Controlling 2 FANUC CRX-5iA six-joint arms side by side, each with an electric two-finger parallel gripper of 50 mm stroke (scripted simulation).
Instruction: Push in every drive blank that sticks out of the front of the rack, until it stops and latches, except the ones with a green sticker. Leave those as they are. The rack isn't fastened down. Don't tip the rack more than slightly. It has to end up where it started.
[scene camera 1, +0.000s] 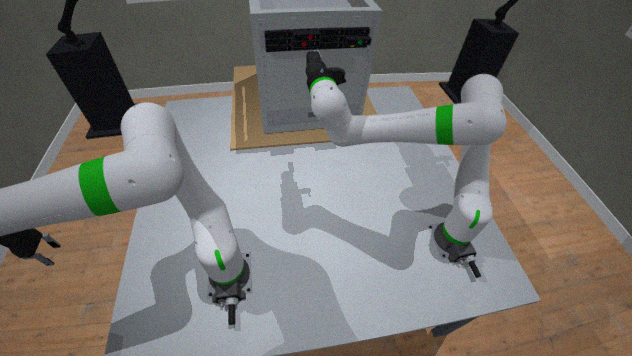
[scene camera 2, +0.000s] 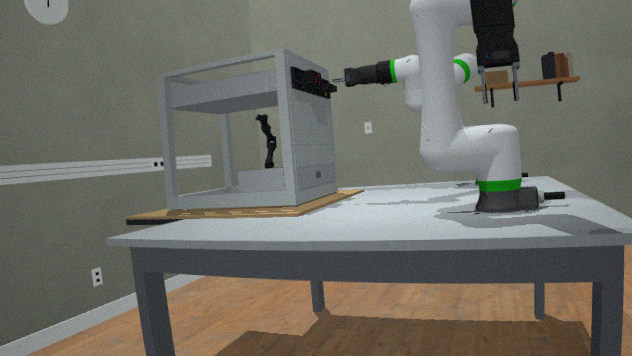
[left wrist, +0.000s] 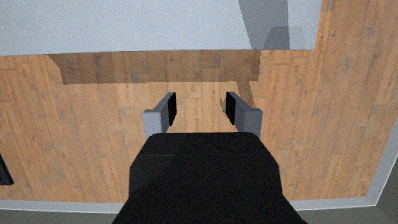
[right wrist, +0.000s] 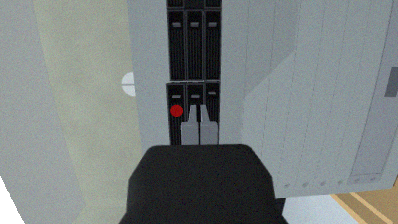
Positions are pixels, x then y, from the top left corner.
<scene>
The right gripper (right wrist: 198, 114): 16 cm from the lens. A grey rack (right wrist: 305, 92) is 34 cm from the lens. A red-stickered blank (right wrist: 176, 100) is 23 cm from the lens. The marked spots on the red-stickered blank and the grey rack are 24 cm apart.
</scene>
